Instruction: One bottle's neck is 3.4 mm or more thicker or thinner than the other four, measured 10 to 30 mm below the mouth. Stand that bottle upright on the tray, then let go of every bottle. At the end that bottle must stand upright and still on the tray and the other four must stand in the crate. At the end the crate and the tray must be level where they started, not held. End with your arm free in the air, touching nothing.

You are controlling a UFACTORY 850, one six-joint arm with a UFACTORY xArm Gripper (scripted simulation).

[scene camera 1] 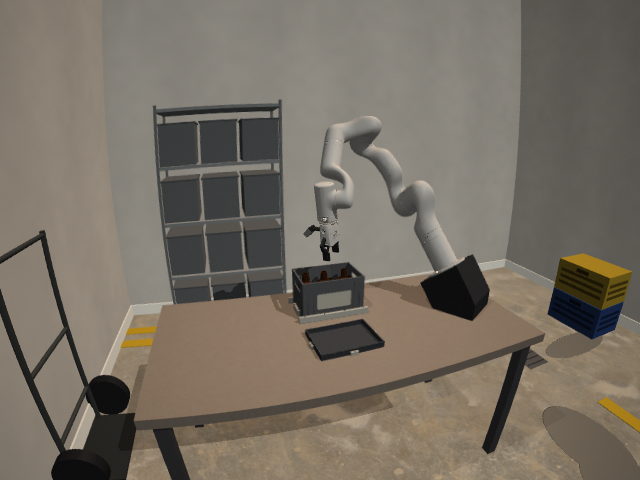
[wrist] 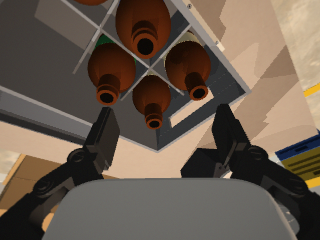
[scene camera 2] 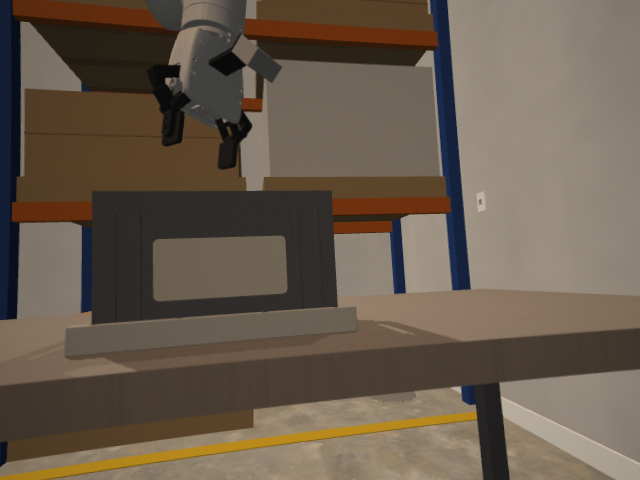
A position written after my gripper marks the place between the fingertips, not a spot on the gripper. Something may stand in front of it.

Note:
In view: my gripper (scene camera 2: 201, 157), a dark grey crate (scene camera 2: 165, 254) and a flat black tray (scene camera 1: 345, 337).
The dark grey crate shows as well in scene camera 1 (scene camera 1: 313, 298) and in the wrist view (wrist: 49, 49). My gripper also shows in the wrist view (wrist: 164, 117). Scene camera 2 misses the flat black tray, which is hidden by the dark grey crate.

